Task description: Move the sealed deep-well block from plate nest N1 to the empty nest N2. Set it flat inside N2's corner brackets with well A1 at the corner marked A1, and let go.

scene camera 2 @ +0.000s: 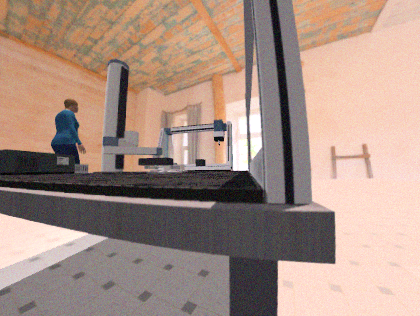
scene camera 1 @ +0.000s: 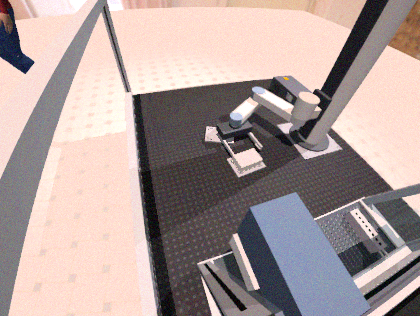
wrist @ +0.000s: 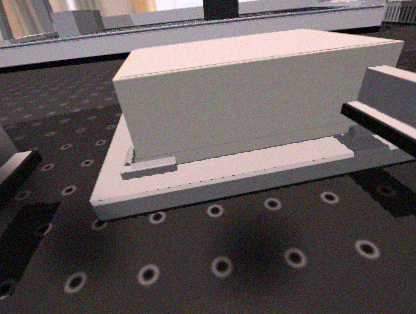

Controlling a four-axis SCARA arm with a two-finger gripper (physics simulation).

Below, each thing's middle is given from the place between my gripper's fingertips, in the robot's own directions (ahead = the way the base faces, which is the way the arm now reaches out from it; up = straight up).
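Sealed deep-well block (wrist: 198, 100): 40 mm to the left of my hand, 30 mm ahead of it.
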